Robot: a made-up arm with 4 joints.
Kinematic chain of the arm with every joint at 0, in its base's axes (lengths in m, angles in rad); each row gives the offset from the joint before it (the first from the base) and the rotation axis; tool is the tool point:
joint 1: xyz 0 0 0.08 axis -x
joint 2: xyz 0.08 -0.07 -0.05 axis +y
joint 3: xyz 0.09 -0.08 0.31 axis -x
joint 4: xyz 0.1 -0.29 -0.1 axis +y
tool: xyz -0.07 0.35 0
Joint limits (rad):
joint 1: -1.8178..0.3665
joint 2: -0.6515..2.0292
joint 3: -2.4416..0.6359
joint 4: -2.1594..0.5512
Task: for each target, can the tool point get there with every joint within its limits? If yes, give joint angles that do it. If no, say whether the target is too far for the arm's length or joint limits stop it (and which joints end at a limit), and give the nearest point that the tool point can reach.
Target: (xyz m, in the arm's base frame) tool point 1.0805 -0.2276 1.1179
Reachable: no: too far | nearest point 0.4364 -0.0739 0.4171 | short by 0.964 m
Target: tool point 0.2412 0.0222 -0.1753
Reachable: yes | joints -0.5388 1.4319 0.1270 -1.7297
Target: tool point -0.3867 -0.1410 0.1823
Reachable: no: joint limits stop it (at a limit: joint 2) | nearest point -0.0723 -0.2886 0.2894 | short by 0.363 m
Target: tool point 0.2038 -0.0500 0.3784
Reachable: yes | joints 0.0291 0.0008 -1.3005 0.3179
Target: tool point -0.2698 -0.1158 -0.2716
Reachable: no: joint limits stop it (at a limit: joint 1, joint 2, joint 3) | nearest point -0.0661 -0.3011 -0.1490 | short by 0.301 m
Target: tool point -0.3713 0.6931 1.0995
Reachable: no: too far | nearest point -0.0428 0.0900 0.5284 | short by 0.893 m
